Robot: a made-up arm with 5 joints.
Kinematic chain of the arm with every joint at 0, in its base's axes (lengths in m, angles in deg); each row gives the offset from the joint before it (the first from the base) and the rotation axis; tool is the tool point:
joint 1: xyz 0 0 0.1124 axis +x
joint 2: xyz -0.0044 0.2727 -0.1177 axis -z
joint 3: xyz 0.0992 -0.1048 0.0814 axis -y
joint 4: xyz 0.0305 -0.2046 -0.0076 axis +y
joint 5: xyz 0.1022 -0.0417 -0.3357 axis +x
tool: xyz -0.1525 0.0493 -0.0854
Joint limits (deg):
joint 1: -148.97..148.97
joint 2: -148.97..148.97
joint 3: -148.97..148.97
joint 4: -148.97..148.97
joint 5: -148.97..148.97
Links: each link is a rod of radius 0.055 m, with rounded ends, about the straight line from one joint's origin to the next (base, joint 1, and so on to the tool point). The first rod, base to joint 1, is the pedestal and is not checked.
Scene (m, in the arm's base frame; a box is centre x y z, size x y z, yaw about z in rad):
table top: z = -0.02
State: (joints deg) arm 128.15 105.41 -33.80 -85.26 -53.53
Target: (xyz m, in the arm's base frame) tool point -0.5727 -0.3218 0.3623
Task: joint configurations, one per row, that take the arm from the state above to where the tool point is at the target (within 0.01 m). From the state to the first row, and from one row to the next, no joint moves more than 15 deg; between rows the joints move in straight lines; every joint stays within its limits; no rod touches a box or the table.
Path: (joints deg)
1: 120.64 113.94 -22.37 -97.15 -52.56
2: 113.13 122.46 -10.95 -109.04 -51.58
3: 105.61 130.99 0.48 -120.93 -50.61
4: 98.10 139.51 11.91 -132.81 -49.63

